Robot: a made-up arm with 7 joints. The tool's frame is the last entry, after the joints.
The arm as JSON. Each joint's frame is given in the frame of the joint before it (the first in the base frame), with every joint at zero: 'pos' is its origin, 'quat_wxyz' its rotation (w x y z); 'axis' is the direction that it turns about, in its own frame. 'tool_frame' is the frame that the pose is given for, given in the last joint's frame.
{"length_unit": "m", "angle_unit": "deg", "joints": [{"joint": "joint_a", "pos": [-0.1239, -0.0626, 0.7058], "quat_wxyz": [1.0, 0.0, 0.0, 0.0], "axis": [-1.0, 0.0, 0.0]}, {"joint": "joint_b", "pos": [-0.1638, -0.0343, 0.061], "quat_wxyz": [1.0, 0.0, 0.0, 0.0], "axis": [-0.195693, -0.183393, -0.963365]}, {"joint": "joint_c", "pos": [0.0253, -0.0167, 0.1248], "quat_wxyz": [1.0, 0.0, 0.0, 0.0], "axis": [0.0, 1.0, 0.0]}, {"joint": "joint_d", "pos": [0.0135, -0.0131, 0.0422], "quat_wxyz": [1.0, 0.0, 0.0, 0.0], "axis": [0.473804, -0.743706, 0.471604]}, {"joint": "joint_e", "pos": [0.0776, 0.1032, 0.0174], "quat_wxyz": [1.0, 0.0, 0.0, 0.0], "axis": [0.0, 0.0, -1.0]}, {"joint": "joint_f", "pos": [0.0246, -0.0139, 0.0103], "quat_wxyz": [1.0, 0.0, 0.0, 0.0], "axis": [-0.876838, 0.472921, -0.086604]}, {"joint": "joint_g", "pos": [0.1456, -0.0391, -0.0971], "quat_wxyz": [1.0, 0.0, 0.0, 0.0], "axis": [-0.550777, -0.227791, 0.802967]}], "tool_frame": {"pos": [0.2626, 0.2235, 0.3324], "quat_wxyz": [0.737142, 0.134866, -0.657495, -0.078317]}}
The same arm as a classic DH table. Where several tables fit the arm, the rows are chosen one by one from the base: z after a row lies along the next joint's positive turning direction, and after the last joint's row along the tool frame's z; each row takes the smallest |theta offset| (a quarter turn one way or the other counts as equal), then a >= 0, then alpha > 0; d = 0 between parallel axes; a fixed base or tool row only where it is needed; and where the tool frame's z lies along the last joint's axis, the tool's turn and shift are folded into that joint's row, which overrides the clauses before.
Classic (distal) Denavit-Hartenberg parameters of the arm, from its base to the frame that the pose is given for. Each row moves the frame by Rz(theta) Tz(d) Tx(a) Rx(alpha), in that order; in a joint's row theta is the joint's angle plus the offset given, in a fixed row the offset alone. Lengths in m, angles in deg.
base (fixed): d 0.7058, theta_offset -90, a 0.0626, alpha 90
joint_a: d 0.2984, theta_offset 10.78, a 0.0451, alpha 78.71
joint_b: d -0.1841, theta_offset 87.87, a 0.0001, alpha -100.57
joint_c: d -0.0098, theta_offset 33.65, a 0.0204, alpha -138.05
joint_d: d 0.0074, theta_offset 53.49, a -0.1209, alpha -118.14
joint_e: d -0.0495, theta_offset -29.16, a 0.0006, alpha -85.03
joint_f: d -0.13, theta_offset -29.02, a 0.0228, alpha -72.2
joint_g: d 0.281, theta_offset 31.84, a -0.2737, alpha 49.69
tool (fixed): d -0.5068, theta_offset 85.51, a 0, alpha 0

